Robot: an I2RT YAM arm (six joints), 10 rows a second.
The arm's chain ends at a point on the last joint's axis. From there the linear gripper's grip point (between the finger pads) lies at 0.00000 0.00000 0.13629 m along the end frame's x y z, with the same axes.
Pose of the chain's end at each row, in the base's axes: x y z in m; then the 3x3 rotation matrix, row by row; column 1 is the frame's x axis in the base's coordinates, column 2 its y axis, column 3 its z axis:
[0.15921 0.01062 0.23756], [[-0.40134 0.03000 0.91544], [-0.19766 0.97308 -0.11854], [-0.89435 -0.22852 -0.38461]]
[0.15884 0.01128 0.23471], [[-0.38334 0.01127 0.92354], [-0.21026 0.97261 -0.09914], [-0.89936 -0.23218 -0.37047]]
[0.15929 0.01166 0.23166], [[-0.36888 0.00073 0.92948], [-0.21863 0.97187 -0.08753], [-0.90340 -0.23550 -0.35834]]
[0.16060 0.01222 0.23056], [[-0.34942 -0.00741 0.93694], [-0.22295 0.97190 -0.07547], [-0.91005 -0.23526 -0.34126]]
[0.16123 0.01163 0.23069], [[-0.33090 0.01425 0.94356], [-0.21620 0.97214 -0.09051], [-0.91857 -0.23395 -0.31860]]
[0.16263 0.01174 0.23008], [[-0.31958 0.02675 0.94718], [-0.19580 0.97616 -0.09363], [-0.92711 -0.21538 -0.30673]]
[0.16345 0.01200 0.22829], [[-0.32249 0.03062 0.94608], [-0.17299 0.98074 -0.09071], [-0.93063 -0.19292 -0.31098]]
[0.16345 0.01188 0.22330], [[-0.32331 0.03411 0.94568], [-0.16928 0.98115 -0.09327], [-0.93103 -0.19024 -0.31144]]
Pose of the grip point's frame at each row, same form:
[0.28398 -0.00554 0.18514], [[-0.40134 0.03000 0.91544], [-0.19766 0.97308 -0.11854], [-0.89435 -0.22852 -0.38461]]
[0.28471 -0.00223 0.18422], [[-0.38334 0.01127 0.92354], [-0.21026 0.97261 -0.09914], [-0.89936 -0.23218 -0.37047]]
[0.28597 -0.00027 0.18282], [[-0.36888 0.00073 0.92948], [-0.21863 0.97187 -0.08753], [-0.90340 -0.23550 -0.35834]]
[0.28830 0.00193 0.18405], [[-0.34942 -0.00741 0.93694], [-0.22295 0.97190 -0.07547], [-0.91005 -0.23526 -0.34126]]
[0.28983 -0.00071 0.18727], [[-0.33090 0.01425 0.94356], [-0.21620 0.97214 -0.09051], [-0.91857 -0.23395 -0.31860]]
[0.29172 -0.00102 0.18828], [[-0.31958 0.02675 0.94718], [-0.19580 0.97616 -0.09363], [-0.92711 -0.21538 -0.30673]]
[0.29239 -0.00036 0.18591], [[-0.32249 0.03062 0.94608], [-0.17299 0.98074 -0.09071], [-0.93063 -0.19292 -0.31098]]
[0.29234 -0.00083 0.18085], [[-0.32331 0.03411 0.94568], [-0.16928 0.98115 -0.09327], [-0.93103 -0.19024 -0.31144]]

